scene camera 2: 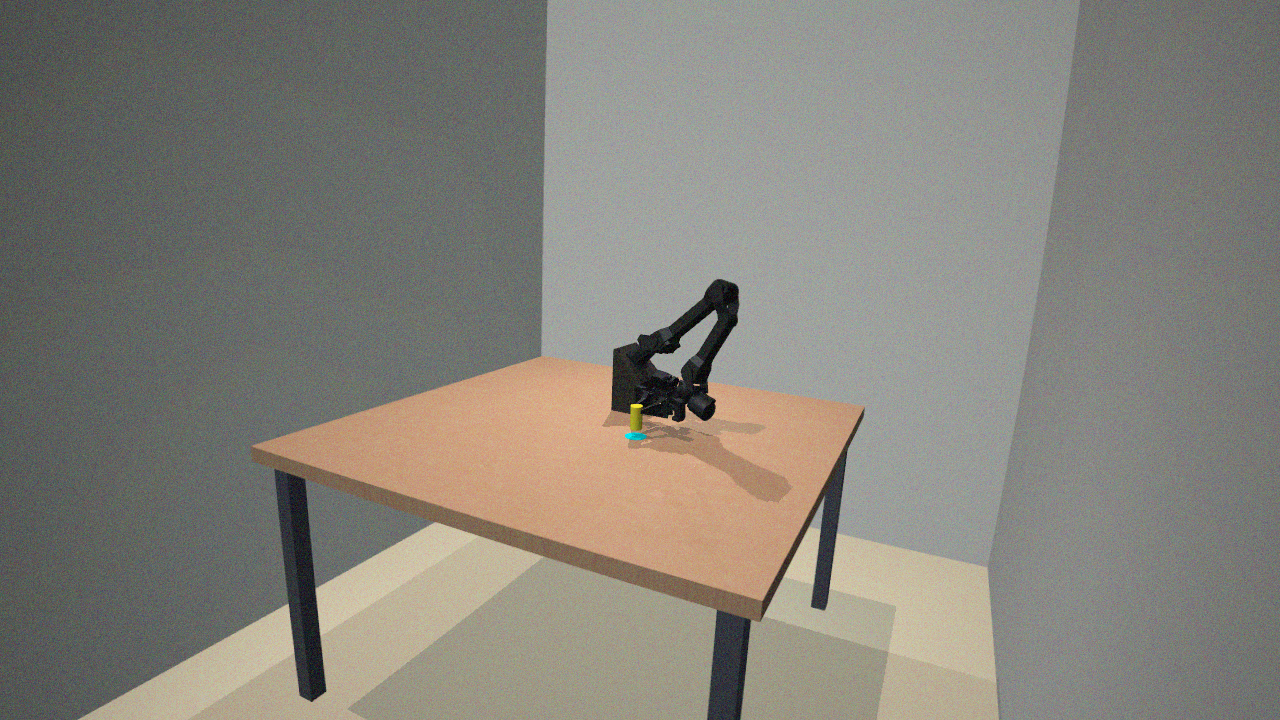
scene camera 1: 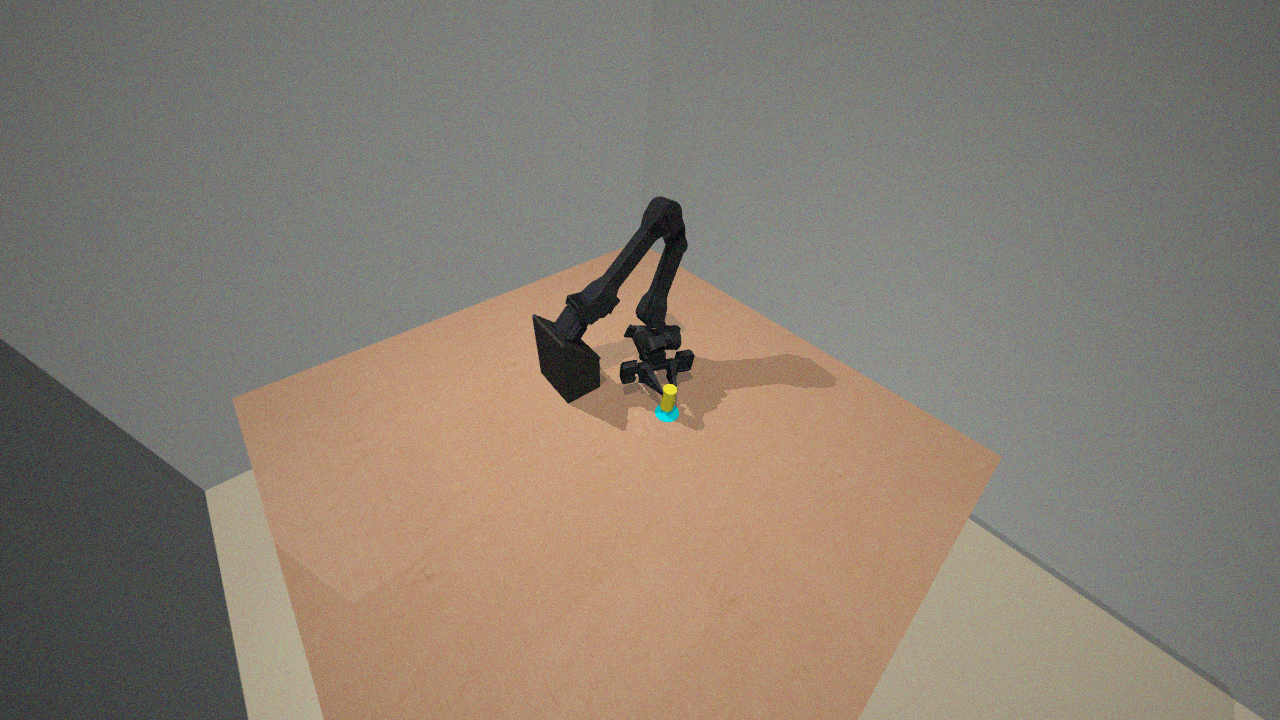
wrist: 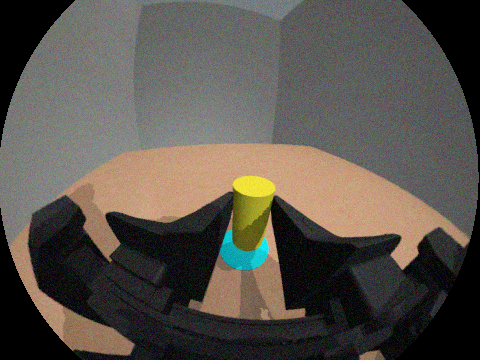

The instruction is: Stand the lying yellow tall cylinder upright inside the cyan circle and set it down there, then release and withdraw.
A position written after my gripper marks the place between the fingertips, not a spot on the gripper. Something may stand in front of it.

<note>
My gripper [scene camera 1: 669, 392] holds a yellow tall cylinder [wrist: 252, 196]. Further things: a cyan circle [wrist: 243, 260].
My gripper shows as well in scene camera 2 [scene camera 2: 636, 410] and in the wrist view [wrist: 252, 198].
</note>
